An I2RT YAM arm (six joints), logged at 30 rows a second.
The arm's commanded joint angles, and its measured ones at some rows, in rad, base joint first. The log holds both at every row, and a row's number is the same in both.
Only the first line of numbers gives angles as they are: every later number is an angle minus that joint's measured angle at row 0.
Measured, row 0: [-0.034, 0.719, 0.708, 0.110, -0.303, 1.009]
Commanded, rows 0 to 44: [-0.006, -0.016, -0.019, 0.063, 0.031, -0.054]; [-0.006, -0.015, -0.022, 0.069, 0.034, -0.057]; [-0.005, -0.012, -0.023, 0.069, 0.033, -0.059]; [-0.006, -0.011, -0.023, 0.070, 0.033, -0.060]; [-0.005, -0.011, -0.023, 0.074, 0.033, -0.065]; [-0.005, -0.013, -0.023, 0.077, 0.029, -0.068]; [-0.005, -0.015, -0.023, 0.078, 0.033, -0.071]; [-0.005, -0.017, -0.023, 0.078, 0.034, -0.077]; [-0.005, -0.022, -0.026, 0.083, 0.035, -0.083]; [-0.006, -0.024, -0.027, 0.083, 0.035, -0.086]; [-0.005, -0.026, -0.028, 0.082, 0.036, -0.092]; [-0.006, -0.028, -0.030, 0.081, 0.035, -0.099]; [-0.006, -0.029, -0.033, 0.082, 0.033, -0.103]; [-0.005, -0.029, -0.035, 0.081, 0.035, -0.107]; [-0.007, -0.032, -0.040, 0.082, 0.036, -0.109]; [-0.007, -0.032, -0.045, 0.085, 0.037, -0.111]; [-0.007, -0.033, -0.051, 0.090, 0.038, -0.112]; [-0.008, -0.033, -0.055, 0.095, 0.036, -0.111]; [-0.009, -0.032, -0.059, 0.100, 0.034, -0.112]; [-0.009, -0.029, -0.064, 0.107, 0.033, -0.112]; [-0.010, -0.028, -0.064, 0.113, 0.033, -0.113]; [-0.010, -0.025, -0.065, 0.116, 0.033, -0.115]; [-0.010, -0.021, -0.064, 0.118, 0.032, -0.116]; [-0.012, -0.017, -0.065, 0.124, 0.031, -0.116]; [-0.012, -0.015, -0.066, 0.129, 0.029, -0.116]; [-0.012, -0.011, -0.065, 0.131, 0.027, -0.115]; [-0.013, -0.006, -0.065, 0.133, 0.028, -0.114]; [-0.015, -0.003, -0.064, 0.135, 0.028, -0.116]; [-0.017, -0.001, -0.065, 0.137, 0.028, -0.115]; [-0.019, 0.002, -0.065, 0.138, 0.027, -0.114]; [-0.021, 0.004, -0.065, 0.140, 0.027, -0.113]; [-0.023, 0.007, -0.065, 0.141, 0.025, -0.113]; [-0.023, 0.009, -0.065, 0.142, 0.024, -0.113]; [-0.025, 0.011, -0.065, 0.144, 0.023, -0.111]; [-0.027, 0.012, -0.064, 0.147, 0.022, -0.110]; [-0.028, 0.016, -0.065, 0.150, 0.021, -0.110]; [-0.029, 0.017, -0.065, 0.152, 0.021, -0.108]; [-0.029, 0.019, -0.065, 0.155, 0.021, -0.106]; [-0.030, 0.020, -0.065, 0.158, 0.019, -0.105]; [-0.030, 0.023, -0.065, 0.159, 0.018, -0.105]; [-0.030, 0.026, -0.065, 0.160, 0.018, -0.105]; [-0.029, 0.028, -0.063, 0.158, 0.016, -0.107]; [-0.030, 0.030, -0.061, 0.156, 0.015, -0.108]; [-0.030, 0.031, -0.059, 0.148, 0.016, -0.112]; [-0.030, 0.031, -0.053, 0.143, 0.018, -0.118]
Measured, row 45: [-0.026, 0.038, -0.064, 0.106, 0.016, -0.105]
